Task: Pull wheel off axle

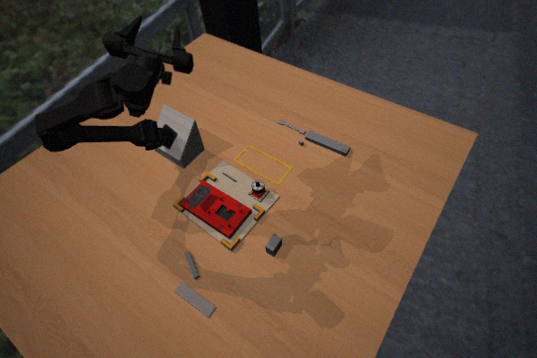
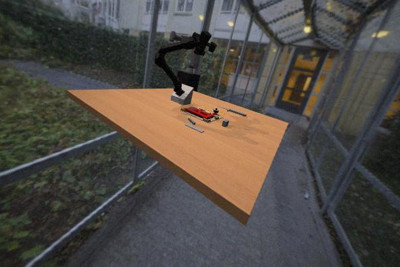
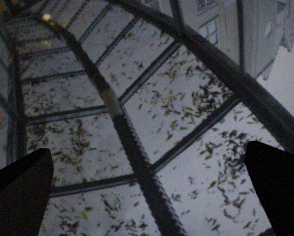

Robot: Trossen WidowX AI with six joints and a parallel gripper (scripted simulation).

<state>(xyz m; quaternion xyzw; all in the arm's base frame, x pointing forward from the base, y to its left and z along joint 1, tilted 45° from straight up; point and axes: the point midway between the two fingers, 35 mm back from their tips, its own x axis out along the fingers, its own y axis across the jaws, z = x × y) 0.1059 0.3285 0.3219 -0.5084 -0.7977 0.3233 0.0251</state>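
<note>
Right now my gripper tip is 51 cm above the wheel, 22 cm short of it and 3 cm to the right of it. The rest, counted from my gripper tip: black axle (51 cm below, 21 cm ahead, 3 cm to the left).
</note>
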